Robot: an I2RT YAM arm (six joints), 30 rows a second.
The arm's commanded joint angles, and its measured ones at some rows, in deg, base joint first. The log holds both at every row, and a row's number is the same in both.
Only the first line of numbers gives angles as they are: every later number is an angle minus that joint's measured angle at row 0.
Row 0, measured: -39.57, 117.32, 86.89, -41.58, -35.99, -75.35
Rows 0 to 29, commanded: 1.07, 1.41, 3.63, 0.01, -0.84, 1.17; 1.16, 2.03, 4.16, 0.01, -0.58, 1.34; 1.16, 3.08, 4.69, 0.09, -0.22, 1.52; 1.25, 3.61, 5.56, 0.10, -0.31, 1.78; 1.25, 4.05, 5.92, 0.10, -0.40, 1.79; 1.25, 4.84, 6.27, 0.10, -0.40, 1.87; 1.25, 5.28, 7.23, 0.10, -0.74, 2.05; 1.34, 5.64, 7.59, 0.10, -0.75, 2.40; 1.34, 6.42, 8.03, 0.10, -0.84, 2.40; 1.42, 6.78, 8.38, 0.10, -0.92, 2.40; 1.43, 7.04, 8.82, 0.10, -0.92, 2.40; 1.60, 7.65, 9.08, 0.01, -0.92, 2.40; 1.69, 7.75, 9.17, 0.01, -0.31, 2.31; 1.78, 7.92, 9.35, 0.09, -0.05, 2.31; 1.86, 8.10, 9.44, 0.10, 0.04, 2.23; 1.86, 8.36, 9.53, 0.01, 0.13, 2.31; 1.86, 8.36, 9.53, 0.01, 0.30, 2.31; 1.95, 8.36, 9.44, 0.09, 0.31, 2.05; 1.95, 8.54, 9.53, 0.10, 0.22, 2.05; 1.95, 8.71, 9.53, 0.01, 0.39, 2.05; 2.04, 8.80, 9.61, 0.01, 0.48, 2.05; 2.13, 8.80, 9.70, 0.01, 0.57, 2.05; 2.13, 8.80, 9.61, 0.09, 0.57, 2.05; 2.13, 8.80, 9.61, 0.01, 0.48, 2.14; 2.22, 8.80, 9.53, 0.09, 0.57, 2.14; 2.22, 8.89, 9.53, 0.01, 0.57, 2.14; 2.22, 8.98, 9.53, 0.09, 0.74, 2.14; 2.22, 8.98, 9.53, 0.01, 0.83, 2.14; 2.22, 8.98, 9.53, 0.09, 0.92, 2.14; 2.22, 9.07, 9.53, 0.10, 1.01, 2.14
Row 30, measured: 1.77, 8.06, 8.33, 0.08, 0.61, 1.90
